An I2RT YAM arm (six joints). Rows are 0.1 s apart.
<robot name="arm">
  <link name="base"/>
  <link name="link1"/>
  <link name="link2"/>
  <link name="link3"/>
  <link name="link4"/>
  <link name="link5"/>
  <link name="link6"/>
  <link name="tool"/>
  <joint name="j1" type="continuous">
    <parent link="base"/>
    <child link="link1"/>
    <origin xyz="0 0 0.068" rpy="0 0 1.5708"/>
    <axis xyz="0 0 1"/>
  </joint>
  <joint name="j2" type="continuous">
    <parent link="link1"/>
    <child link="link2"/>
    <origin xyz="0.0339 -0.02 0.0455" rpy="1.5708 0 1.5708"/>
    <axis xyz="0 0 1"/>
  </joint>
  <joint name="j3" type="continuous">
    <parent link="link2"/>
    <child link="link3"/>
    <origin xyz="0.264 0 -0.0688" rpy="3.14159 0 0"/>
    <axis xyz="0 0 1"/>
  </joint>
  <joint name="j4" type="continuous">
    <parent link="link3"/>
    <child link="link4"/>
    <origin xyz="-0.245 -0.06 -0.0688" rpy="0 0 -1.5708"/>
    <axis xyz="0 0 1"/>
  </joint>
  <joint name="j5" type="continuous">
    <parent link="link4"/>
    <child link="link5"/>
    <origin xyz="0.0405 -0.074 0.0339" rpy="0 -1.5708 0"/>
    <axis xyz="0 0 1"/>
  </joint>
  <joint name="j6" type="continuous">
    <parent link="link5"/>
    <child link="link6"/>
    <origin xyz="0 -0.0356 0.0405" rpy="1.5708 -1.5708 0"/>
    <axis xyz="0 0 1"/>
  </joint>
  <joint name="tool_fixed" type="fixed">
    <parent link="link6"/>
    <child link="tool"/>
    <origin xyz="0 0 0" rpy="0 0 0"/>
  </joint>
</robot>
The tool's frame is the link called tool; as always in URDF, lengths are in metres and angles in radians. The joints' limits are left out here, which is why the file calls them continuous.
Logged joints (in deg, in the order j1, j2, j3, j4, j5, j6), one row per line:
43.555, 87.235, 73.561, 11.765, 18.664, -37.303
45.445, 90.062, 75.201, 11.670, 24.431, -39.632
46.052, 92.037, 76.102, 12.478, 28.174, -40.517
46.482, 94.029, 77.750, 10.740, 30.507, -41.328
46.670, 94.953, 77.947, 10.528, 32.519, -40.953
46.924, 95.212, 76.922, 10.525, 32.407, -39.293
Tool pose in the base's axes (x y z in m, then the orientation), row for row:
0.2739, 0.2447, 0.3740, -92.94, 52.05, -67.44
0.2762, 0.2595, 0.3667, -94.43, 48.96, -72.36
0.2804, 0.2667, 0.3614, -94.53, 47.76, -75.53
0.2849, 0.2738, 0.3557, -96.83, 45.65, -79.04
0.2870, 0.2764, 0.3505, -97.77, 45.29, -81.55
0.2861, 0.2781, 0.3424, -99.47, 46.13, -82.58
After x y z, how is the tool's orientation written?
As angles about the fixed x, y, z axes (roll, pitch, yaw), in degrees.
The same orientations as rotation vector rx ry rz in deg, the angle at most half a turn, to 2 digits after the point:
-47.91, 78.50, -10.11
-48.00, 79.99, -15.38
-46.79, 81.08, -18.70
-47.77, 82.74, -21.48
-47.03, 84.10, -23.01
-47.03, 85.27, -21.89

